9 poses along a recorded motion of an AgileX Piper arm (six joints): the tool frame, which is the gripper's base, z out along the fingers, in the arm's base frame.
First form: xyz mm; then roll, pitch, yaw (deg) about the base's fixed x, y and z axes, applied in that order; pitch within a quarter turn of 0, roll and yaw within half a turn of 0.
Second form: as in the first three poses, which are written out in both.
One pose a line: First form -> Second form
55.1, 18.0, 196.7, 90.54, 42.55, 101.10 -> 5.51, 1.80, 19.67, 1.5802, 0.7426, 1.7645
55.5, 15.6, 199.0, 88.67, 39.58, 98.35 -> 5.55, 1.56, 19.90, 1.5476, 0.6908, 1.7165
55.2, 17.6, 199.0, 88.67, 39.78, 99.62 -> 5.52, 1.76, 19.90, 1.5476, 0.6943, 1.7387
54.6, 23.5, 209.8, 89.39, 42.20, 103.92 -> 5.46, 2.35, 20.98, 1.5601, 0.7365, 1.8137
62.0, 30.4, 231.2, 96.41, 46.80, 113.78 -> 6.20, 3.04, 23.12, 1.6827, 0.8168, 1.9858
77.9, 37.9, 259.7, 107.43, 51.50, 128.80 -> 7.79, 3.79, 25.97, 1.8750, 0.8988, 2.2480
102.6, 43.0, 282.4, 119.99, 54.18, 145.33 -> 10.26, 4.30, 28.24, 2.0942, 0.9456, 2.5365
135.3, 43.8, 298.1, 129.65, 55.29, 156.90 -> 13.53, 4.38, 29.81, 2.2628, 0.9650, 2.7384
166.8, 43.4, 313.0, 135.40, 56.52, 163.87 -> 16.68, 4.34, 31.30, 2.3632, 0.9865, 2.8601
